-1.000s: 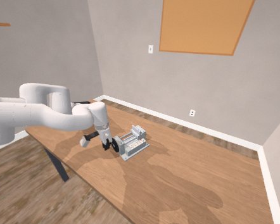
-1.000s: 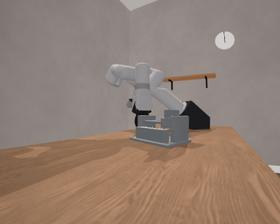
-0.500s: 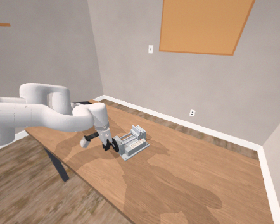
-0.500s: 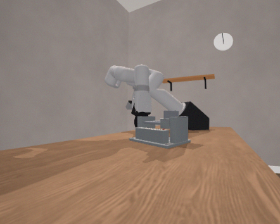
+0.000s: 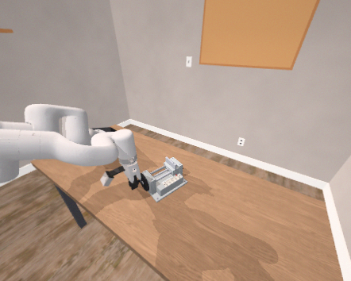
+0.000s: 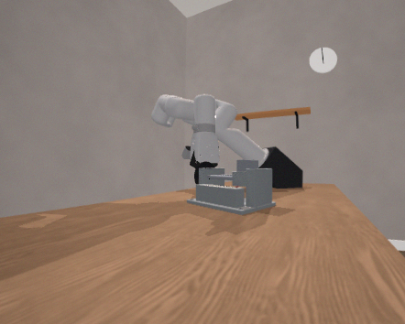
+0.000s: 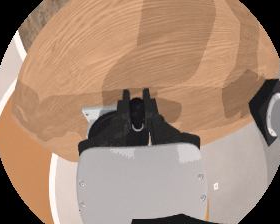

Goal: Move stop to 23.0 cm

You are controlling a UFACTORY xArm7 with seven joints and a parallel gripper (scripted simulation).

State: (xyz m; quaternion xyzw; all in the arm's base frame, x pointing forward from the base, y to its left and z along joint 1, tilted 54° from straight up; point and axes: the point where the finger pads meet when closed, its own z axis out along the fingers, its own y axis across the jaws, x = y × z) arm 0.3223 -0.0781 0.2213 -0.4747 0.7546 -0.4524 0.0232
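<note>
Now: hand 2 cm short of the handwheel and 1 cm to the right of it. From my hand the other things lie so: sliding stop block (16 cm ahead, 14 cm to the left, 3 cm above).
</note>
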